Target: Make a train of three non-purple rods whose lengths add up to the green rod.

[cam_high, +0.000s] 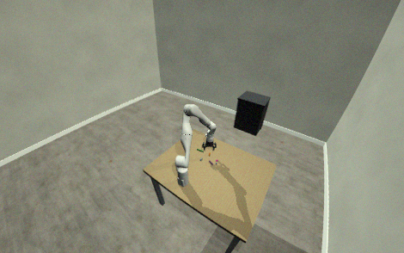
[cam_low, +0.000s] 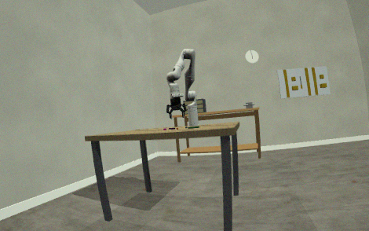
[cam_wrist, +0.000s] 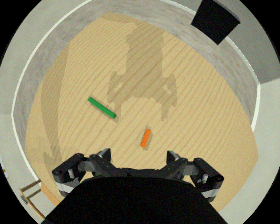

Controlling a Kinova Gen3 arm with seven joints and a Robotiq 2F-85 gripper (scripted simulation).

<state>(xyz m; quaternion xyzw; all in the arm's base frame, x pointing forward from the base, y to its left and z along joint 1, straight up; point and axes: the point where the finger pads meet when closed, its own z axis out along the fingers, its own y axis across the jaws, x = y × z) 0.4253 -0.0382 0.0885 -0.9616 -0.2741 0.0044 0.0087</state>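
My hand is 20 mm short of the orange rod and 80 mm above it. Round my hand: grey rod (90 mm behind, 40 mm to the left, 80 mm below); purple rod (80 mm behind, 70 mm to the right, 80 mm below); magenta rod (30 mm behind, 110 mm to the right, 80 mm below).
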